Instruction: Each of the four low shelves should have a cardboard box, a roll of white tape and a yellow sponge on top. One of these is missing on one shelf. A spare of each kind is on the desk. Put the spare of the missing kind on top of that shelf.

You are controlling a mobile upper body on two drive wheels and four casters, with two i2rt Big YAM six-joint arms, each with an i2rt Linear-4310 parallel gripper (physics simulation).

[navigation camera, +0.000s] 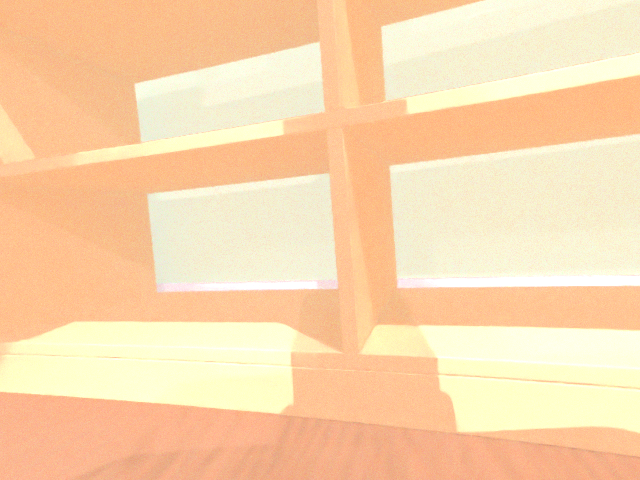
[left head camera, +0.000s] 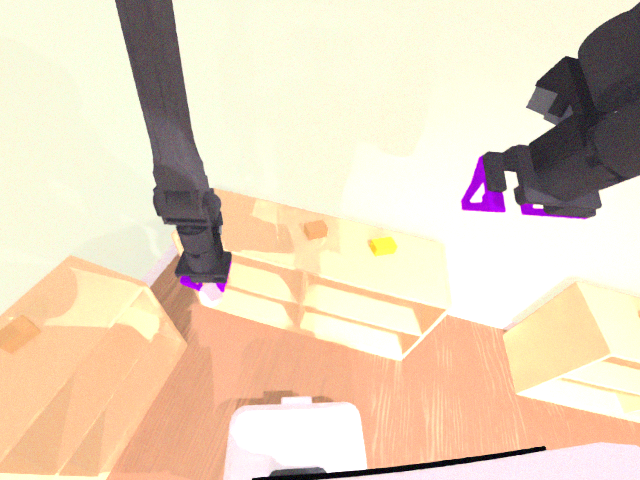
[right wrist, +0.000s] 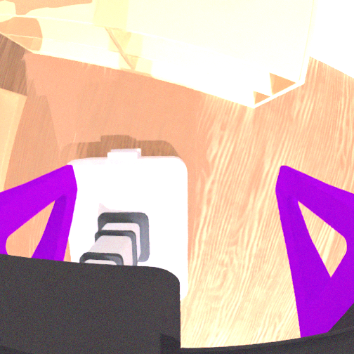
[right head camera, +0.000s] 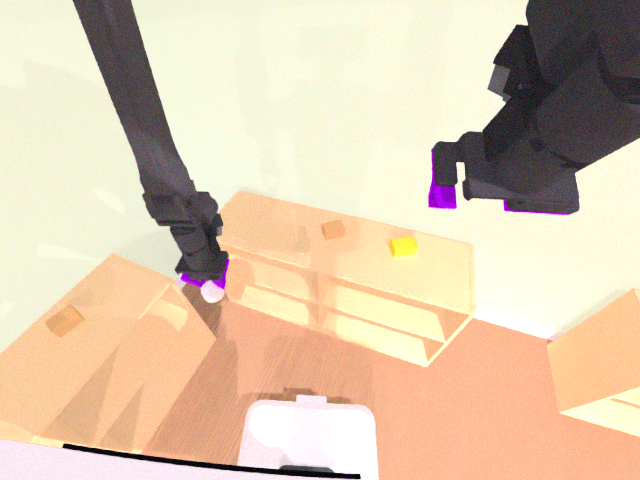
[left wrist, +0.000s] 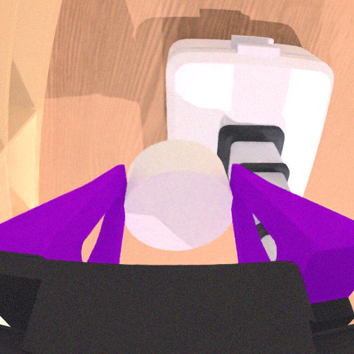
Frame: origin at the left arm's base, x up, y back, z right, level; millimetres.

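Where they show: left gripper, between the fingertips: [left head camera: 212, 289] [right head camera: 214, 286]; right gripper, between the fingertips: [left head camera: 492, 207] [right head camera: 467, 204].
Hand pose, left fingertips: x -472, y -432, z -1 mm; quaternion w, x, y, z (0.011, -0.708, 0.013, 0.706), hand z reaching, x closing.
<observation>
Each offset is from my left fingertips to the top centre of the thing. "pt": to the spot under its first point. Level surfaces: height alone.
My left gripper [left head camera: 210, 289] [right head camera: 209, 287] [left wrist: 178, 175] is shut on a roll of white tape @[dx +14, dy +13, dz +0 mm] [left head camera: 211, 295] [right head camera: 212, 292] [left wrist: 178, 212]. In the head views it hangs by the left front part of the middle low shelf @[dx -328 mm] [left head camera: 361, 258] [right head camera: 377, 263]. On that shelf's top lie a cardboard box @[dx -277, dy -515, dz +297 mm] [left head camera: 315, 229] [right head camera: 333, 229] and a yellow sponge @[dx -282, dy -428, dz +600 mm] [left head camera: 383, 246] [right head camera: 403, 246]. The arm may hide part of the top's left end. My right gripper [right wrist: 176, 176] is open and empty, high at the right in the head views.
A second low shelf [left head camera: 113, 294] [right head camera: 129, 289] with a cardboard box @[dx -277, dy -8, dz -671 mm] [left head camera: 19, 333] [right head camera: 65, 320] stands at the left. A third shelf @[pt dx -553, dy -80, dz +1517 mm] [left head camera: 555, 335] [right head camera: 594, 351] stands at the right edge. My white base [left head camera: 297, 434] [right head camera: 310, 434] [left wrist: 200, 90] [right wrist: 160, 180] is in front of the middle shelf.
</observation>
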